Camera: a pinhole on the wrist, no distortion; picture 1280 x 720 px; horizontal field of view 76.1 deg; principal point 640.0 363.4 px. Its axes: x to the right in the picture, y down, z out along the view. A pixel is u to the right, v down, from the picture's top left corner.
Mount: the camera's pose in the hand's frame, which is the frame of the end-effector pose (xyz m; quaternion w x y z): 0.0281 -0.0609 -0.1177 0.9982 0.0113 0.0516 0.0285
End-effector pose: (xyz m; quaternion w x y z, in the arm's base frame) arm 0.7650 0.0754 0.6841 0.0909 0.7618 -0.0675 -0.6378
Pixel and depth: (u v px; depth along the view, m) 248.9 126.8 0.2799
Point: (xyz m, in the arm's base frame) 0.5808 0.2330 0.6885
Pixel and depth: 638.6 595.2 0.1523
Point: 0.7377 0.0848 0.6339
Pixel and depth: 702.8 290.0 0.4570
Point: 0.4567 0.1393 0.4952
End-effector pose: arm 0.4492 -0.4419 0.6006 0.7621 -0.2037 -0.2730 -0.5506
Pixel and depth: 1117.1 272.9 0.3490
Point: 0.3853 -0.5400 0.9329
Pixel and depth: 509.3 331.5 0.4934
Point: 0.2870 -0.2401 0.8950
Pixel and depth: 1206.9 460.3 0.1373
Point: 0.4409 -0.5481 0.6954
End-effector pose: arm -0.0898 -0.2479 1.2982 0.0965 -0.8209 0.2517 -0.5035
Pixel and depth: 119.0 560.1 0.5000
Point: 0.1748 -0.1896 0.8994
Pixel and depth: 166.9 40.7 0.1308
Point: -0.0468 -0.1320 1.3146
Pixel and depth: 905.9 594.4 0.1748
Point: -0.0044 -0.2938 1.3563
